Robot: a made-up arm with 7 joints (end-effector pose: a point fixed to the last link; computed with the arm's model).
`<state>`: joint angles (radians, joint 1 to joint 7).
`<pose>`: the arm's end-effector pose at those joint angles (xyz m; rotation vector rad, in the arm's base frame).
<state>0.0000 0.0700 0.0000 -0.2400 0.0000 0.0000 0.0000</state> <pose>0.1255 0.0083 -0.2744 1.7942 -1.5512 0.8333</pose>
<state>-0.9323 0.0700 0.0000 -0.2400 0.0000 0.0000 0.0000</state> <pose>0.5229 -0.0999 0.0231 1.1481 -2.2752 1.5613</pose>
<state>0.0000 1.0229 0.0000 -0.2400 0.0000 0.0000 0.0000</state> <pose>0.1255 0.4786 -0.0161 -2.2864 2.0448 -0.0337</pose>
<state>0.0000 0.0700 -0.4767 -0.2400 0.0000 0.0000 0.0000</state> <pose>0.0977 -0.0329 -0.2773 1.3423 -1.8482 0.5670</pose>
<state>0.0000 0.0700 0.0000 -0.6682 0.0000 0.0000 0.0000</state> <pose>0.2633 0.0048 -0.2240 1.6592 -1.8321 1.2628</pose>
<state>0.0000 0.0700 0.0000 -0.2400 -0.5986 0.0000 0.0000</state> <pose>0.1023 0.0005 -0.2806 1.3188 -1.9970 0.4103</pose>
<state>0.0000 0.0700 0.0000 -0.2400 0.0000 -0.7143 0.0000</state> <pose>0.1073 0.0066 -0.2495 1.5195 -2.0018 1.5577</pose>
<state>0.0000 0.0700 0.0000 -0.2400 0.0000 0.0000 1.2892</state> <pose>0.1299 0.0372 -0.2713 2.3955 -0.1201 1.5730</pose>
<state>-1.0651 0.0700 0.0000 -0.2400 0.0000 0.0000 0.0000</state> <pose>0.5497 -0.1239 0.0889 1.0183 -2.3608 1.6596</pose>
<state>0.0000 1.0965 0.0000 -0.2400 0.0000 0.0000 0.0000</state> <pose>0.1255 0.5013 0.0205 -2.2430 2.0109 0.0408</pose>
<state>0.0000 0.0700 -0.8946 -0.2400 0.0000 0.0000 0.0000</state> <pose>0.0600 -0.0551 -0.2788 0.9182 -2.0258 0.3253</pose>
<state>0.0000 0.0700 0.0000 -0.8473 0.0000 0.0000 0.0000</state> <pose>0.3122 0.0022 -0.1865 1.5767 -1.9403 1.4469</pose>
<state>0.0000 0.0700 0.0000 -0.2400 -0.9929 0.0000 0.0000</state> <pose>0.0862 0.0035 -0.2844 0.9573 -2.2052 0.1195</pose>
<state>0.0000 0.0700 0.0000 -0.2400 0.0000 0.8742 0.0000</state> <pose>0.1194 0.0109 -0.3112 1.8368 -0.9148 0.0195</pose>
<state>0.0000 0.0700 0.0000 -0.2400 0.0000 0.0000 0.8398</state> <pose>0.1327 0.0267 -0.2714 2.2644 -0.6845 1.3522</pose>
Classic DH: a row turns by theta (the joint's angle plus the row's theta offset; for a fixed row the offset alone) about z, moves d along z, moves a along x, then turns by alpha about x. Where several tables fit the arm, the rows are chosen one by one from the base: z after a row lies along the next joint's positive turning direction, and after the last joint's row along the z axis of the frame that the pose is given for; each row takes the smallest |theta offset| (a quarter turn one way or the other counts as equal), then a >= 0, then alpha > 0; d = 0 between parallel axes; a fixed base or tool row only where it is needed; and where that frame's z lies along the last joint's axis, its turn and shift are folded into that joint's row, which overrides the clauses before.
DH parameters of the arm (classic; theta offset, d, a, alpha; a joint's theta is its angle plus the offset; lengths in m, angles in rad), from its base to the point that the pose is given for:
base (fixed): 0 0.3113 0.0096 -1.2217
joint 1: -1.5708 -0.0067 0.0014 -1.5708
joint 2: 1.2217 0.0169 -0.0106 1.5708
joint 3: 1.5708 -0.2423 0.0517 -1.5708
joint 4: 0 -0.0019 -0.0607 1.5708
joint 5: 0 -0.3449 -0.0188 -1.5708
joint 6: 0 -0.017 0.0271 1.5708
joint 7: -0.0816 0.0121 0.0184 2.1575
tool (fixed): 1.2133 0.0193 0 0

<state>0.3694 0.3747 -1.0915 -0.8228 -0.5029 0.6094 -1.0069</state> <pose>-0.0926 -0.0268 -0.2818 -0.5541 -2.0034 -1.0226</pose>
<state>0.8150 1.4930 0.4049 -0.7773 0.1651 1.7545 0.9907</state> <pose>0.0863 0.6343 0.2230 -2.1630 -0.2775 0.5327</pose>
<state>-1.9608 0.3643 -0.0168 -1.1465 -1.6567 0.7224 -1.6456</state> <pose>0.3101 -0.1545 0.7883 -1.2759 0.7124 1.2600</pose>
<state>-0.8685 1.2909 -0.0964 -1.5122 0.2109 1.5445 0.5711</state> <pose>0.4902 0.1524 0.5680 -1.8356 1.2935 -1.2209</pose>
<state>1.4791 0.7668 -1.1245 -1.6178 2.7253 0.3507 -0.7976</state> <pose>-0.3561 -0.1031 -0.0047 1.8171 0.8962 0.8200</pose>
